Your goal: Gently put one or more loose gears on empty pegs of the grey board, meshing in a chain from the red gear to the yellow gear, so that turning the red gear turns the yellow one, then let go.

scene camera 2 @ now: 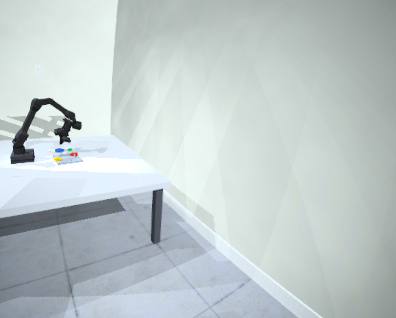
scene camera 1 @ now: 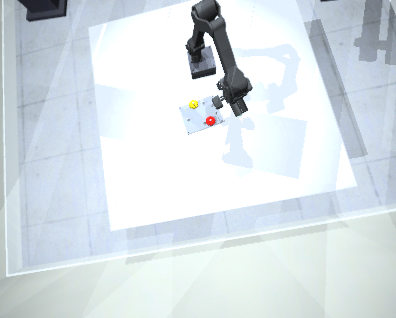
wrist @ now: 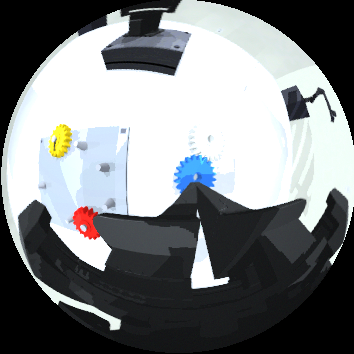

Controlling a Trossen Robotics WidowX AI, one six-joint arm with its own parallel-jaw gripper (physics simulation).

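Pixels of known places: gripper, fingertip midpoint: (scene camera 2: 60,144) (wrist: 193,185); arm's base at its link origin: (scene camera 2: 19,153) (scene camera 1: 196,57) (wrist: 143,31).
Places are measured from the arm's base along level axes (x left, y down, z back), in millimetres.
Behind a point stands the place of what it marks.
The grey board (scene camera 1: 199,116) @[z -326, x -2, y 48 mm] (scene camera 2: 71,161) @[z -347, x -85, y 48 mm] (wrist: 67,172) @[z -297, x 3, y 48 mm] lies on the table, with the yellow gear (scene camera 1: 194,104) @[z -261, x -26, y 31 mm] (scene camera 2: 58,158) @[z -259, x -50, y 33 mm] (wrist: 62,135) @[z -245, x -17, y 33 mm] and the red gear (scene camera 1: 210,121) @[z -367, x 57, y 31 mm] (scene camera 2: 74,154) (wrist: 84,219) @[z -349, x 57, y 32 mm] on it, apart. Bare pegs show between and beside them. A blue gear (scene camera 2: 59,150) @[z -246, x 169, y 39 mm] (wrist: 187,172) @[z -241, x 180, y 39 mm] and a white gear (wrist: 200,141) @[z -191, x 186, y 41 mm] lie off the board, side by side. A green gear (scene camera 2: 70,149) @[z -328, x 192, y 41 mm] also lies off the board; the fingers hide it in the wrist view. My gripper (scene camera 1: 217,102) (scene camera 2: 65,142) @[z -253, x 174, y -7 mm] (wrist: 193,185) @[z -253, x 174, y -7 mm] is shut and empty, above the loose gears; its tips overlap the blue gear's near edge in the wrist view.
The arm's base (scene camera 1: 202,65) @[z -55, x 31, y -1 mm] (scene camera 2: 22,156) @[z -28, x -44, y 10 mm] (wrist: 145,50) @[z -82, x 49, y 8 mm] stands on the white table (scene camera 1: 150,190) @[z -725, x -292, y 56 mm] (scene camera 2: 110,175) @[z -586, x -359, y 56 mm] behind the board. The table's edge and leg (scene camera 2: 156,215) show in scene camera 2, beside a wall (scene camera 2: 250,125).
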